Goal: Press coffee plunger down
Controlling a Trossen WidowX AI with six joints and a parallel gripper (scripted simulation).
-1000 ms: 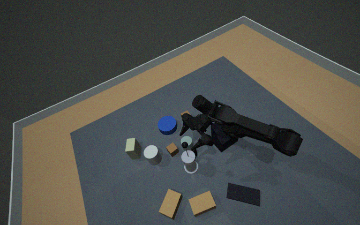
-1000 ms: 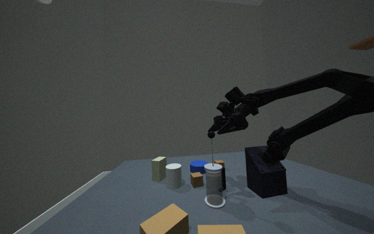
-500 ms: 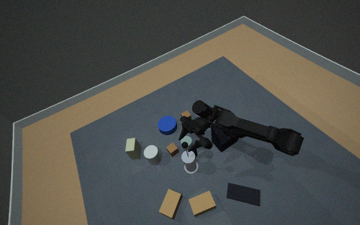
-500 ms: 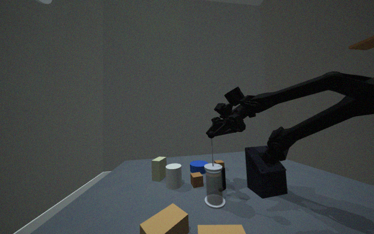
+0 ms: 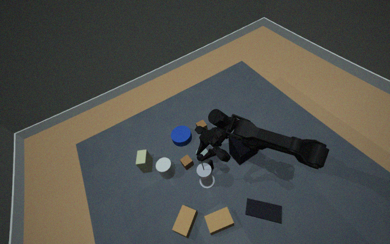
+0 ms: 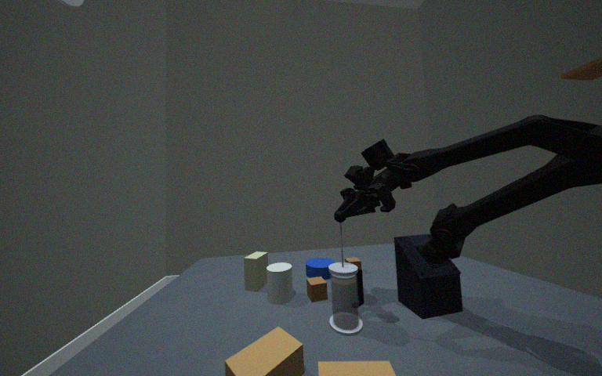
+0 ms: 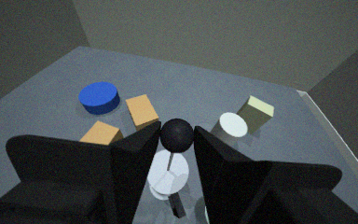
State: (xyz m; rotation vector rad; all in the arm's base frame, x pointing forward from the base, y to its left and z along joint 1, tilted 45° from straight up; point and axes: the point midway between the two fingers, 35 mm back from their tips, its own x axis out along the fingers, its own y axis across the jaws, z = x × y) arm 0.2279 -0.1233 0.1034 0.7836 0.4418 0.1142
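My gripper tip is 20 mm past the coffee press, 10 mm to the left of it and 130 mm above it. Round my gripper tip: dark slab (110 mm behind, 270 mm to the left, 260 mm below); white cylinder (120 mm ahead, 180 mm to the right, 210 mm below).
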